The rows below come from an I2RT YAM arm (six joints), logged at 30 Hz.
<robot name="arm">
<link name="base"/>
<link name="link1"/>
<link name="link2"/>
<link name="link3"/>
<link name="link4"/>
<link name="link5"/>
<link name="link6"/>
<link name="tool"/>
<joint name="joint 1" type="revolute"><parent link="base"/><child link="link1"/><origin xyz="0 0 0.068"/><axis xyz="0 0 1"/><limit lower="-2.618" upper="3.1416"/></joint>
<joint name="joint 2" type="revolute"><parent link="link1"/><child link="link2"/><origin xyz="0.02 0.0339 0.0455" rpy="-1.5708 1.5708 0"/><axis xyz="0 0 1"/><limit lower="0" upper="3.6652"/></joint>
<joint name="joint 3" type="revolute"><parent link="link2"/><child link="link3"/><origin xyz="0 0.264 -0.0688" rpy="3.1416 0 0"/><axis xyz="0 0 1"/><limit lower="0" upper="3.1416"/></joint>
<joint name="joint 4" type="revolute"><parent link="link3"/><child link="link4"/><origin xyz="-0.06 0.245 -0.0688" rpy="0 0 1.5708"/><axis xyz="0 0 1"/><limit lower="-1.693" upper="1.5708"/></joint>
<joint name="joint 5" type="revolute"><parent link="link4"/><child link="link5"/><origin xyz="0.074 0.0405 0.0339" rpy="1.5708 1.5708 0"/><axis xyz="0 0 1"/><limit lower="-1.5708" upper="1.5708"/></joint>
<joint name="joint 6" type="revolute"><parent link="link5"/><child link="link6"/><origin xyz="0 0.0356 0.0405" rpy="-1.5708 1.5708 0"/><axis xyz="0 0 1"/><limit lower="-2.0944" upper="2.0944"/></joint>
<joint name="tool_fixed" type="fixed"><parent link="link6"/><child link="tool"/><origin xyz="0 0 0" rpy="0 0 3.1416"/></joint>
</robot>
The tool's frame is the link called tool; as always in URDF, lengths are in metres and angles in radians.
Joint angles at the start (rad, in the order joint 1, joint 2, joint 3, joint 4, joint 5, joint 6):
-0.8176 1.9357 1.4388 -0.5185 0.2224 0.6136
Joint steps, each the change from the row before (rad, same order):
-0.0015 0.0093 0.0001 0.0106 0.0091 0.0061
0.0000 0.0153 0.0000 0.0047 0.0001 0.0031
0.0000 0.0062 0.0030 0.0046 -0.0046 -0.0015
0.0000 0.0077 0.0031 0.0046 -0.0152 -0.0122
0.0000 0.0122 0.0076 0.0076 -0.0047 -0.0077
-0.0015 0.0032 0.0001 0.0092 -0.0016 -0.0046
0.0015 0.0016 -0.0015 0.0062 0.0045 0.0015
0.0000 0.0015 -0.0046 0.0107 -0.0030 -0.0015
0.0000 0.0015 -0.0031 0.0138 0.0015 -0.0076
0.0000 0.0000 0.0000 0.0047 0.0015 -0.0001
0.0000 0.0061 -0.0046 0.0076 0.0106 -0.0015
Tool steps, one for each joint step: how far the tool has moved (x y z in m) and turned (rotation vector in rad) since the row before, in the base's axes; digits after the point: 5 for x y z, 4 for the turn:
0.00052 -0.00193 -0.00299 -0.0052 0.0015 -0.0114
0.00117 -0.00126 -0.00582 0.0082 0.0057 -0.0026
0.00110 -0.00094 -0.00135 0.0014 -0.0030 0.0036
0.00148 -0.00081 -0.00200 0.0066 -0.0031 0.0181
0.00211 -0.00202 -0.00225 -0.0010 -0.0010 0.0089
0.00033 -0.00121 -0.00075 -0.0045 -0.0028 0.0032
0.00065 0.00001 -0.00071 -0.0046 -0.0001 -0.0021
0.00031 -0.00018 -0.00138 -0.0019 -0.0042 0.0028
0.00054 -0.00065 -0.00072 -0.0092 -0.0014 0.0055
0.00025 -0.00034 0.00029 -0.0043 -0.0022 -0.0007
-0.00006 -0.00047 -0.00335 -0.0041 0.0094 -0.0046

